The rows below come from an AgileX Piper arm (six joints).
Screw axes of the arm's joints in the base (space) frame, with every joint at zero. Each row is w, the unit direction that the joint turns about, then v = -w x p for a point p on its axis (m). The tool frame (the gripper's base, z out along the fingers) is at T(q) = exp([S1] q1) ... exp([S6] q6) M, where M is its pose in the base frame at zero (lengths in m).
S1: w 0 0 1 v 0.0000 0.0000 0.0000
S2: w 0 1 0 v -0.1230 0.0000 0.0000
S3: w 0 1 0 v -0.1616 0.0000 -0.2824
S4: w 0.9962 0 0.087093 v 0.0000 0.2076 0.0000
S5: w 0 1 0 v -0.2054 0.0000 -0.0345
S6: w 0.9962 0 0.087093 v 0.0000 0.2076 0.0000
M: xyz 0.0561 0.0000 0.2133 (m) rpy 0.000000 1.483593 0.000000 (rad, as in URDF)
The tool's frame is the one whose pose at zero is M.
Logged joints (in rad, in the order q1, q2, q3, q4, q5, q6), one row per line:
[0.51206 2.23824 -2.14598 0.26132 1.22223 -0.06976]
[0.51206 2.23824 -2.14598 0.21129 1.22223 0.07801]
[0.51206 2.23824 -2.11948 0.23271 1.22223 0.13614]
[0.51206 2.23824 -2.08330 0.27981 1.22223 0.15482]
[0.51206 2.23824 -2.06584 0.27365 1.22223 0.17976]
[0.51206 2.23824 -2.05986 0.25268 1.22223 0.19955]
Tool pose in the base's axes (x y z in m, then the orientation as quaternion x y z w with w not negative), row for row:
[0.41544 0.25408 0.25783 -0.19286 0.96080 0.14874 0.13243]
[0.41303 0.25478 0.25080 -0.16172 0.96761 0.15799 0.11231]
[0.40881 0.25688 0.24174 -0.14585 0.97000 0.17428 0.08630]
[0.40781 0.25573 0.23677 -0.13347 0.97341 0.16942 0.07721]
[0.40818 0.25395 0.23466 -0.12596 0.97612 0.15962 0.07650]
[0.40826 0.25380 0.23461 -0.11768 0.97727 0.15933 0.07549]
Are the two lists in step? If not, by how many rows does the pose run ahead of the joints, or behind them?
The pose runs 1 row ahead of the joints: the pose in row i belongs to the joints in row i + 1.
